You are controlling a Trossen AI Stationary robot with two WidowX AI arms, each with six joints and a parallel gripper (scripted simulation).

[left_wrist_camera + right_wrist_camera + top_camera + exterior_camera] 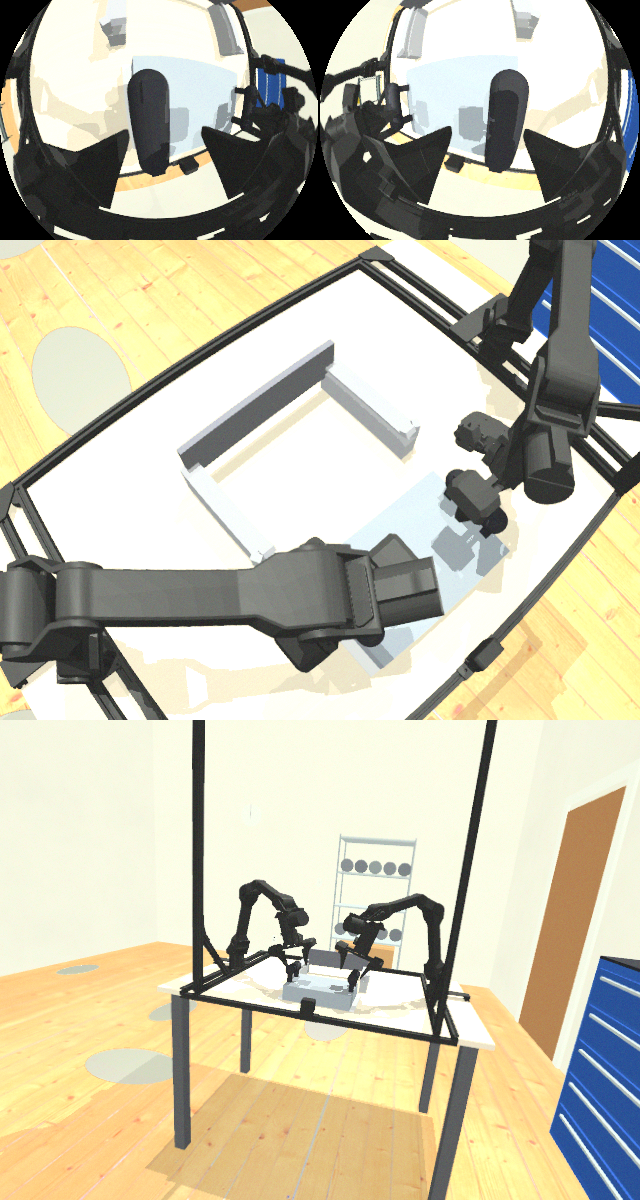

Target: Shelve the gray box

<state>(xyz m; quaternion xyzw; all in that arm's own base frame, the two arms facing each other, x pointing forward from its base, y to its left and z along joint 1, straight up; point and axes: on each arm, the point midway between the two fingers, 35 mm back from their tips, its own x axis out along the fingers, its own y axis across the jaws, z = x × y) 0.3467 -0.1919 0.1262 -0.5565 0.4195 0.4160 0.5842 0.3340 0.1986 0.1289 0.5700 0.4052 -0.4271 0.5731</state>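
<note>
Now: the gray box 120 mm to the right of my left hand and 90 mm below it. The rest, counted from my left hand: dark back wall 340 mm ahead, 110 mm to the right, 60 mm below.
Now: right hand 1 cm short of the gray box, 12 cm to the right of it and 9 cm above it. From my right hand the other things lie so: dark back wall 35 cm ahead, 12 cm to the left, 7 cm below.
</note>
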